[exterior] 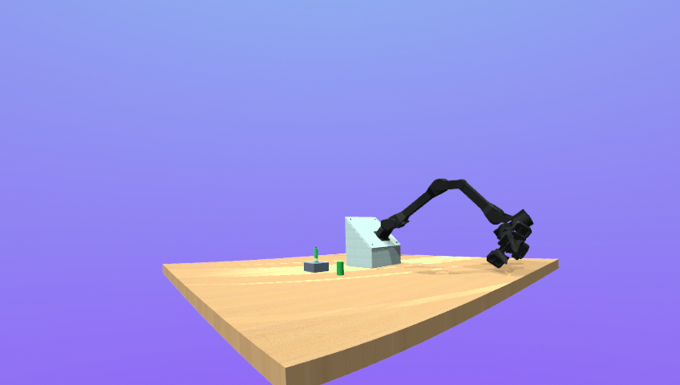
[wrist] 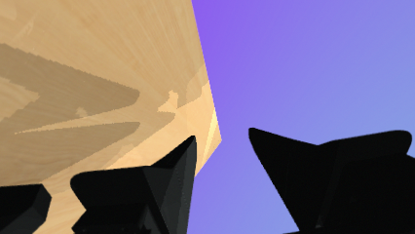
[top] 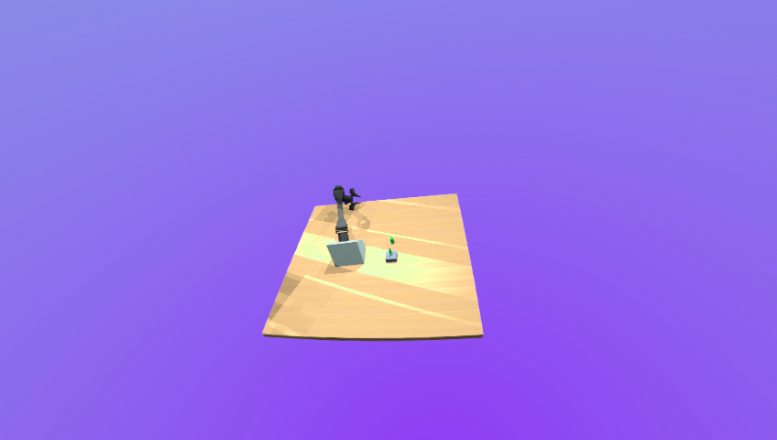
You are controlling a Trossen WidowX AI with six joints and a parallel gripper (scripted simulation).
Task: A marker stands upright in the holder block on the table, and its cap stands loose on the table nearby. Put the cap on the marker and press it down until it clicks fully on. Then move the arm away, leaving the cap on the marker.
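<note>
My gripper tip is 27 cm short of the green cap, 53 cm to the left of it and 3 cm above it.
</note>
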